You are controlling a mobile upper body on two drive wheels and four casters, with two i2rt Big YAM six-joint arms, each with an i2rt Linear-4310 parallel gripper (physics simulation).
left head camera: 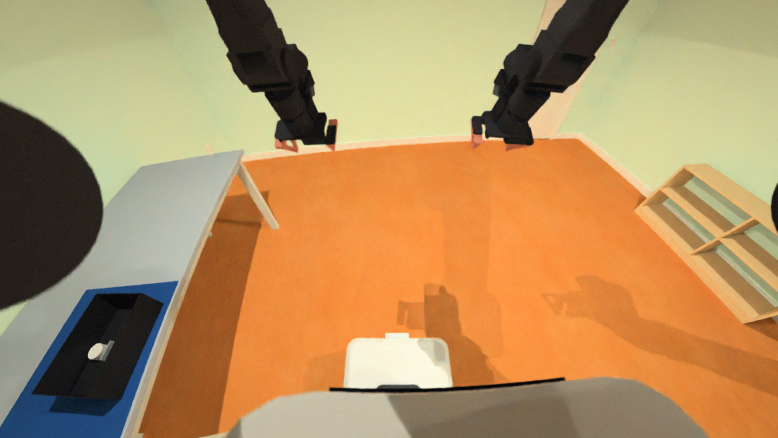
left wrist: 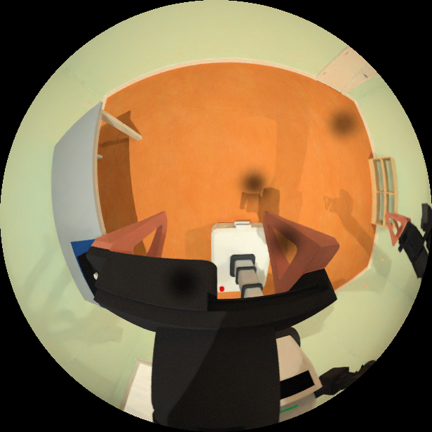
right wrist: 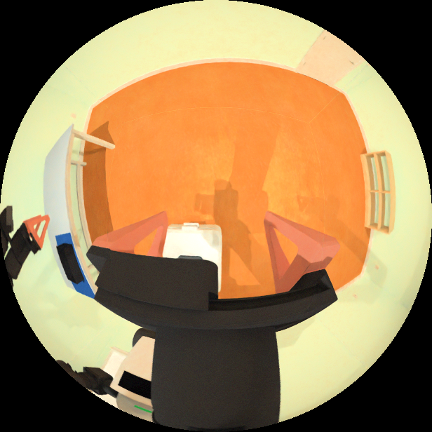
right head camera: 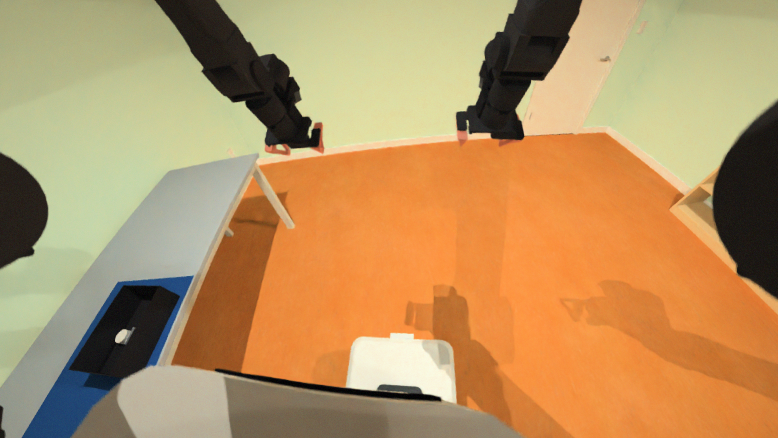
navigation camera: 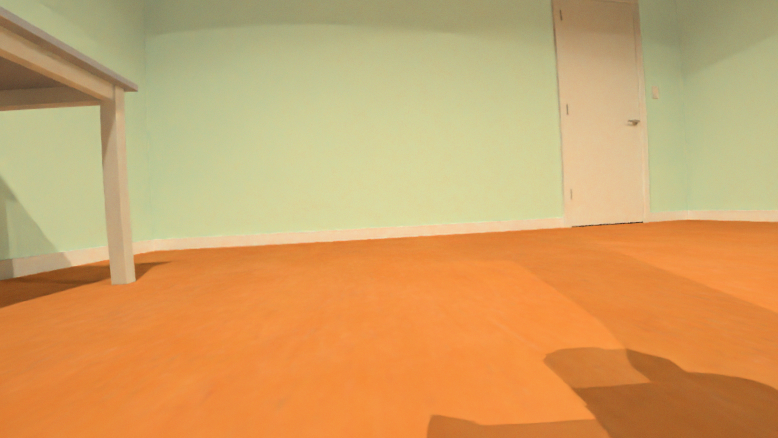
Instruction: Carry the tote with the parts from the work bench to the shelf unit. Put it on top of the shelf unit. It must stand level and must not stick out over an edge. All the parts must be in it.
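Frame: origin at the left arm's base, x ahead, y left, z up, level; millimetres.
Seen in the pictures: left gripper, between the fingertips: (left head camera: 315,149) (right head camera: 306,152); right gripper, between the fingertips: (left head camera: 488,147) (right head camera: 479,144).
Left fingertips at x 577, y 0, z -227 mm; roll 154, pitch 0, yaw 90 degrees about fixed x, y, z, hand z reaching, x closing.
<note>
Offsets run from my left fingertips to a thing's top centre. "spot": to the spot under its first point. Level surfaces: height alone.
The black tote (left head camera: 103,344) stands on a blue mat (left head camera: 70,370) on the grey work bench @(dz -421 mm) (left head camera: 140,217) at the lower left; it also shows in the right head view (right head camera: 127,329). A white round part @(spot: dy +771, dx -471, dz -392 mm) (left head camera: 99,351) lies inside it. The wooden shelf unit (left head camera: 718,234) stands at the right wall. My left gripper (left head camera: 306,140) is open and empty, raised high over the floor. My right gripper (left head camera: 495,140) is open and empty too, at the same height. Both are far from the tote.
My white base (left head camera: 398,361) stands on the orange floor. A bench leg @(spot: dy +803, dx +646, dz -819 mm) (navigation camera: 116,185) shows at the left in the navigation view. A closed door (navigation camera: 601,111) is in the far wall at the right.
</note>
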